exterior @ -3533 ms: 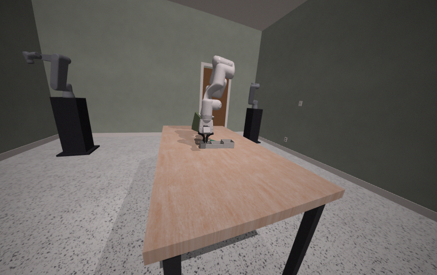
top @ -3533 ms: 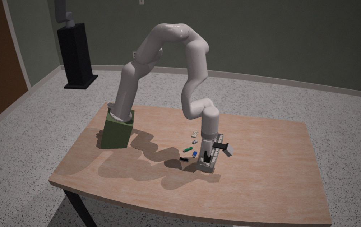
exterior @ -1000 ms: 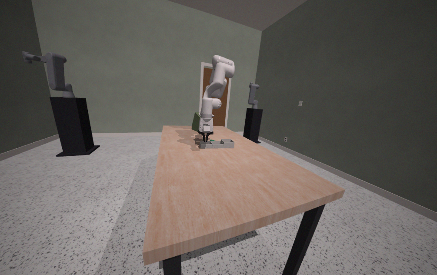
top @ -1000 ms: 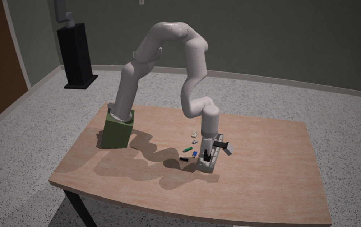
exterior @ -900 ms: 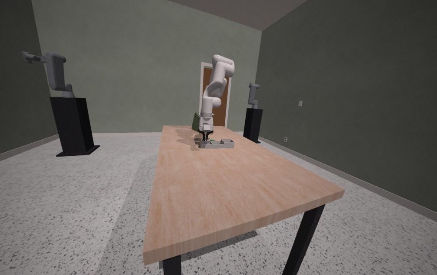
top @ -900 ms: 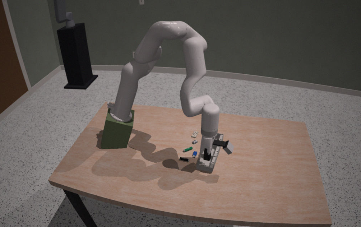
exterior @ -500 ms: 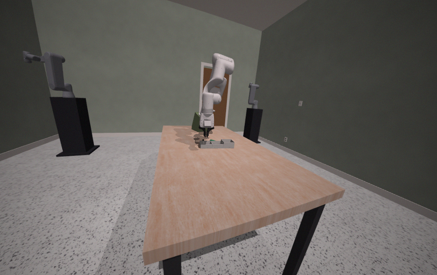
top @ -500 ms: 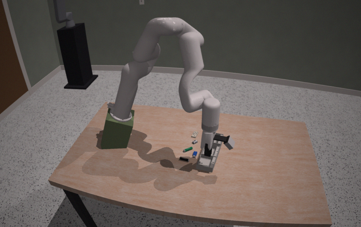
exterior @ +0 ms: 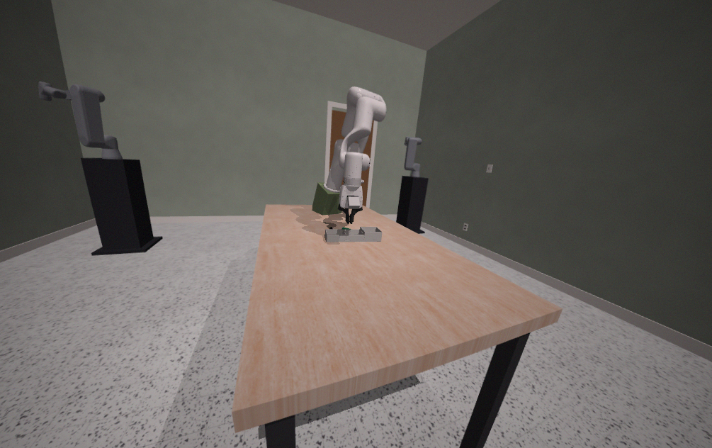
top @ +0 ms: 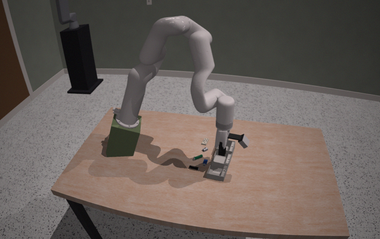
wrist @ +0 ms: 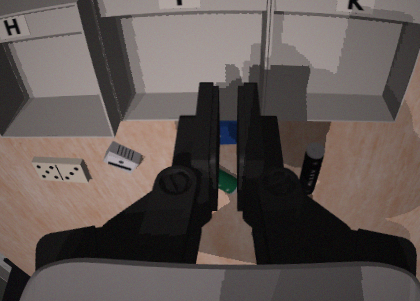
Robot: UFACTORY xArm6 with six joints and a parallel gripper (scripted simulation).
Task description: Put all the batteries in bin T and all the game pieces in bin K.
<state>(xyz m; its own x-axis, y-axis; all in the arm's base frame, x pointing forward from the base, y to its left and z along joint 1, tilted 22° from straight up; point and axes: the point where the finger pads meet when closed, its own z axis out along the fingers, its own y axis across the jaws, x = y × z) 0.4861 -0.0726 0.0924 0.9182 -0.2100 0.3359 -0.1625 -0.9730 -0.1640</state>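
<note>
My hand is 2 cm to the right of the bin and 7 cm above it. The rest, counted from my hand: black battery 13 cm behind, 4 cm to the right, 9 cm below; green battery 12 cm behind, 3 cm to the left, 9 cm below; blue item 8 cm behind, 9 cm below.
</note>
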